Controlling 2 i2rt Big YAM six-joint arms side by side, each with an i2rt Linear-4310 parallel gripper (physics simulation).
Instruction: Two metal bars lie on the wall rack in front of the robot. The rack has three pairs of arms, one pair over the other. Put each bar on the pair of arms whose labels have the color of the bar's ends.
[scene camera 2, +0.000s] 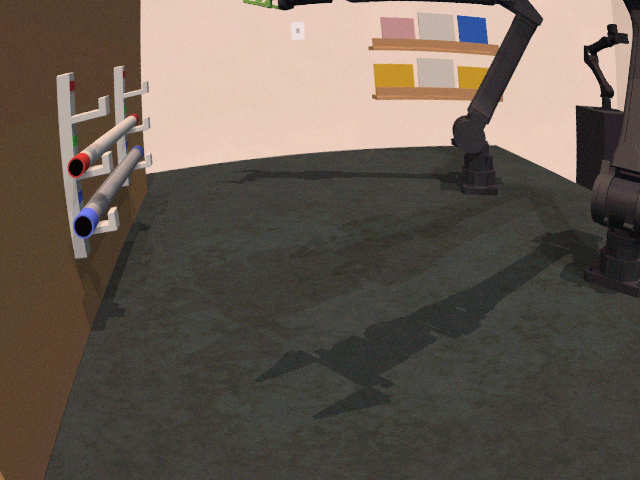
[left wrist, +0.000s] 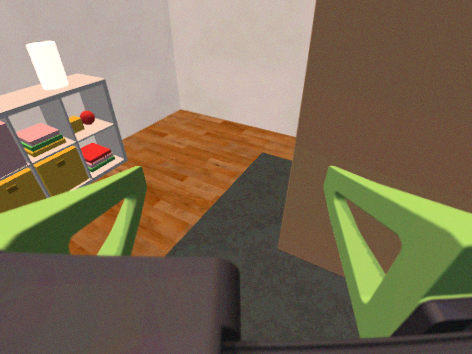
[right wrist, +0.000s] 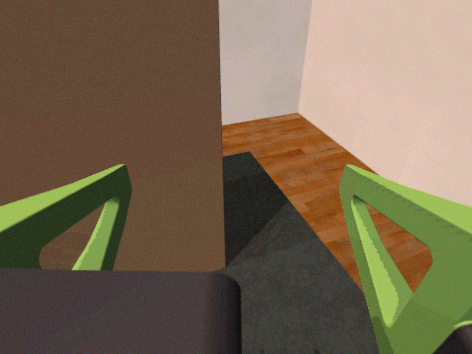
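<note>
The white wall rack shows at the left of the scene view, with red labels at the top arms, green at the middle and blue at the bottom. A pale bar with red ends lies on the middle pair, at the green labels. A grey bar with blue ends lies on the bottom pair, at the blue labels. The top pair holds no bar. My left gripper is open and empty. My right gripper is open and empty; part of it shows at the scene view's top edge. Neither touches a bar.
The brown wall panel carries the rack. The dark mat lies below, with arm shadows on it. A shelf unit with a lamp stands at the left of the left wrist view. Two wall shelves hang at the back of the scene view.
</note>
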